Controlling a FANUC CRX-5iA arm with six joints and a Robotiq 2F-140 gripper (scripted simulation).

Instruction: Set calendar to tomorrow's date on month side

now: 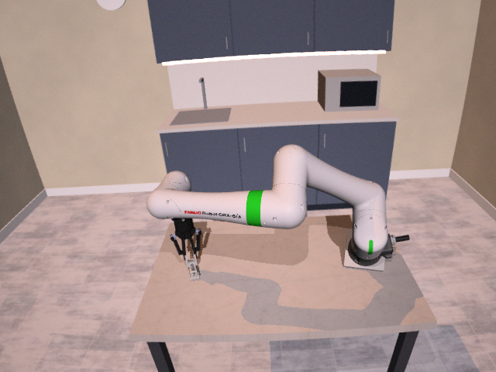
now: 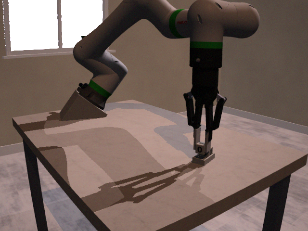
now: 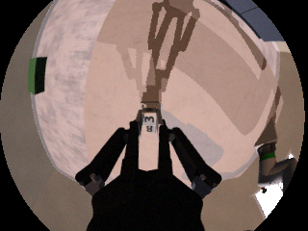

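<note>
My hand is 10 mm past the wooden calendar tray, 20 mm to the right of it and 60 mm above it.
</note>
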